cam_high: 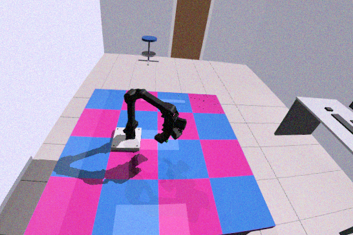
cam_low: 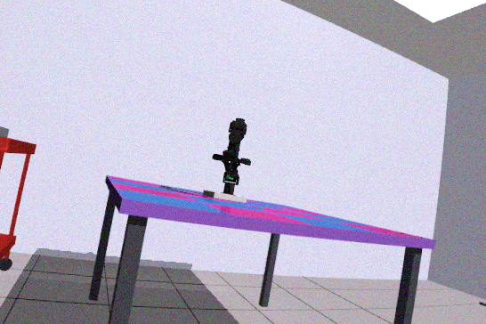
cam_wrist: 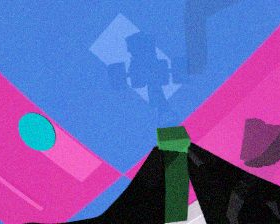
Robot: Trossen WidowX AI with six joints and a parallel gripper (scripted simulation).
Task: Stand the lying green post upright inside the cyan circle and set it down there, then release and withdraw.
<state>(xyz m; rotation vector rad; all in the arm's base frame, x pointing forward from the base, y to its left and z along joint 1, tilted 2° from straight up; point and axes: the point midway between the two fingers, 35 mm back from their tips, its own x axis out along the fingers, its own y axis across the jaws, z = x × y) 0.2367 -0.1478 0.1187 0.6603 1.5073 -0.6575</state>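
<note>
Right now the green post is 2 cm to the left of my gripper tip and 1 cm behind it. From my gripper tip the other things lie so: cyan circle 14 cm to the left, 12 cm below, 10 cm ahead.
</note>
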